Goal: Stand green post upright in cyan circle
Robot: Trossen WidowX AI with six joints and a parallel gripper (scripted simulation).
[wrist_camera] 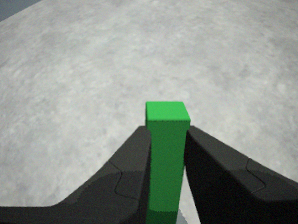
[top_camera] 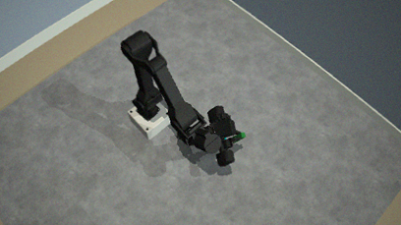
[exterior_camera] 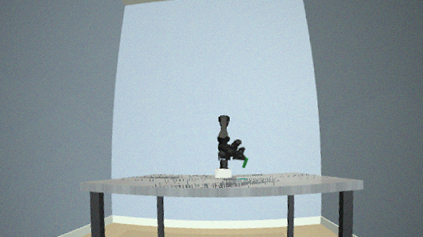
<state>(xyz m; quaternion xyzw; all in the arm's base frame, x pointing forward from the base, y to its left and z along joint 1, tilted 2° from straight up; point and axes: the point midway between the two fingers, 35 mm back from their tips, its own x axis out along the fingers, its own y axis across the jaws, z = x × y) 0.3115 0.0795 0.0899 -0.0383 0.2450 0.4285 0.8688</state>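
My gripper tip is 70 mm past the cyan circle, 10 mm to the left of it and 120 mm above it. Also, from my gripper tip: green post 10 mm behind, 20 mm below.
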